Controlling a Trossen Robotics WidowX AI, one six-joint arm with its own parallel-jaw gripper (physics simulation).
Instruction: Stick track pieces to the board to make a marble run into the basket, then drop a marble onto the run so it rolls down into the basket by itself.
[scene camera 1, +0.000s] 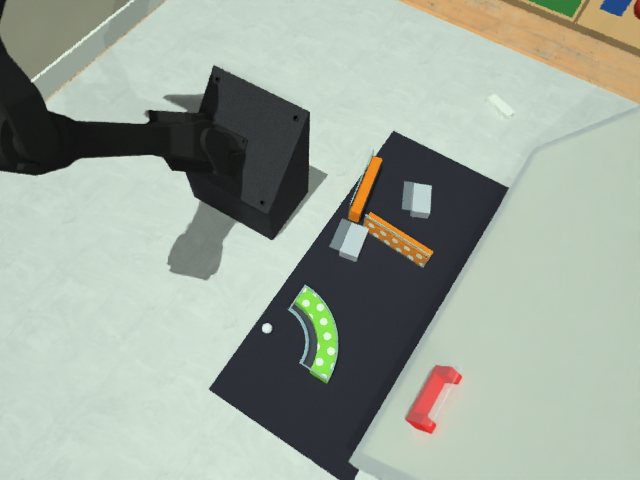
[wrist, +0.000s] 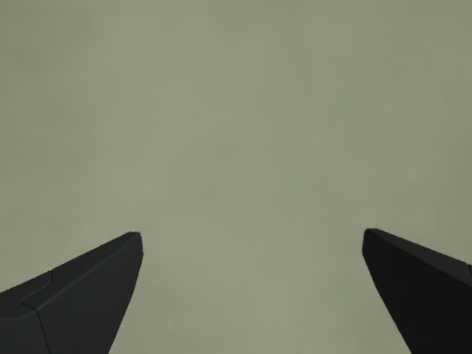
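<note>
My gripper is open and empty, its fingers wide apart before a plain pale surface in the wrist view. In the scene view it hangs over the black wedge block. A curved green track with white dots lies on the dark mat. Two straight orange tracks lie farther up the mat, the second with its dotted face showing. A white marble rests by the mat's left edge. A red basket-like piece with a clear side is at the lower part of the pale board.
The black wedge block stands left of the mat. Two light grey blocks are near the orange tracks. A small white bar lies at the upper right. A wooden edge runs along the top right.
</note>
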